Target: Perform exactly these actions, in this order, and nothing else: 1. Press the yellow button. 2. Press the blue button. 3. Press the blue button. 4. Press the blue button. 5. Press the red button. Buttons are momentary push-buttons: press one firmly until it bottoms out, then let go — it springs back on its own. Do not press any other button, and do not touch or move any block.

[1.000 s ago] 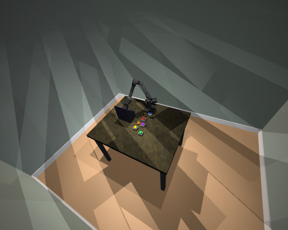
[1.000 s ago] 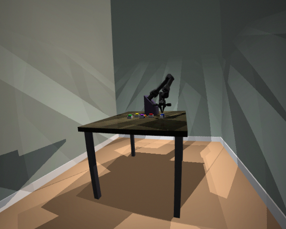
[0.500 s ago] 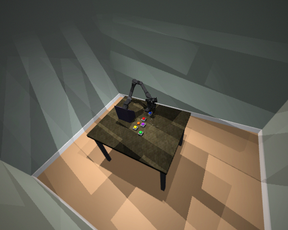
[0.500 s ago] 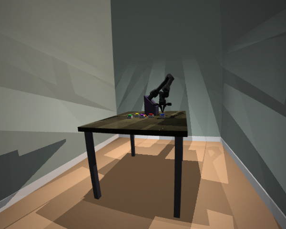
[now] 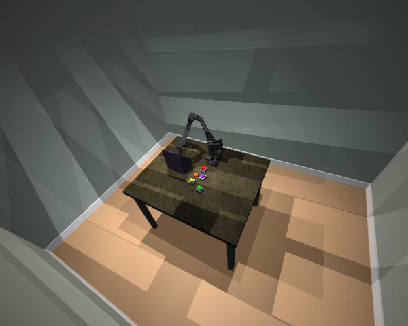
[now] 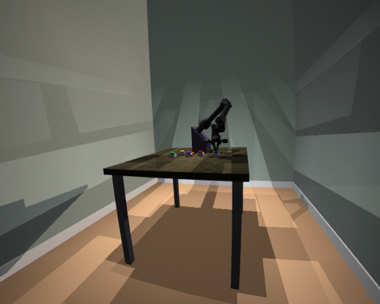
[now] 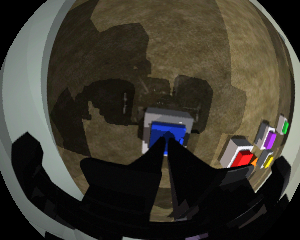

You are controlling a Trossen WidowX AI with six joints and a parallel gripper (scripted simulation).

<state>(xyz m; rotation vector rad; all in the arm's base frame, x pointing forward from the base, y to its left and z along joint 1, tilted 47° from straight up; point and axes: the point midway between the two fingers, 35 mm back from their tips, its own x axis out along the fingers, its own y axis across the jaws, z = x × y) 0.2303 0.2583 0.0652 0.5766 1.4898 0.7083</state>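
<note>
Now: the blue button 1 cm below my gripper tip. Round my gripper tip: purple button 22 cm to the right, 2 cm ahead; then red button 14 cm to the right, 2 cm behind; then small orange block 22 cm to the right, 5 cm behind, 2 cm below.
</note>
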